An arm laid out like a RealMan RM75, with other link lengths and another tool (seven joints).
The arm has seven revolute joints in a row. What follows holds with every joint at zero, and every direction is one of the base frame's. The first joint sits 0.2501 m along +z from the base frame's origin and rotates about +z. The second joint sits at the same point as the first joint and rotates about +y. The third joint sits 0.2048 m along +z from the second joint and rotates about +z. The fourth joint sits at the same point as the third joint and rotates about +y. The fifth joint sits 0.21 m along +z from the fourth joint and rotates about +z. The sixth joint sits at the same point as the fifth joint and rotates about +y. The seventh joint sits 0.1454 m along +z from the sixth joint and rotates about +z. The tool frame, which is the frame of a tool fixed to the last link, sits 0.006 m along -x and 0.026 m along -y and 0.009 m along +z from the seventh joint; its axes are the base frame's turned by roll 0, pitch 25.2 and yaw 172.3 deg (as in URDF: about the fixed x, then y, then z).
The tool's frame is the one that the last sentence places.
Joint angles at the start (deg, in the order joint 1, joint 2, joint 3, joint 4, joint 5, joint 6, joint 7):
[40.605 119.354 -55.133 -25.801 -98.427 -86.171 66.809]
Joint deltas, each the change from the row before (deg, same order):
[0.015 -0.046 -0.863 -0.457 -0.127 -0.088 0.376]
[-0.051 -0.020 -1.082 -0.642 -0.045 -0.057 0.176]
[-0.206 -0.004 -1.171 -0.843 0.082 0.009 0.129]
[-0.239 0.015 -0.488 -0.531 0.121 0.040 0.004]
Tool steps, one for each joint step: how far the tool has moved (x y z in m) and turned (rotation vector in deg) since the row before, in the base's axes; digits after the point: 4 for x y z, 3 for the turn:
[-0.0011 -0.0008 -0.0010 -0.557 -0.610 0.534]
[-0.0014 -0.0010 -0.0010 -0.429 -0.715 0.840]
[-0.0013 -0.0009 -0.0007 -0.244 -0.699 0.857]
[-0.0003 -0.0003 0.0002 0.091 -0.244 0.344]

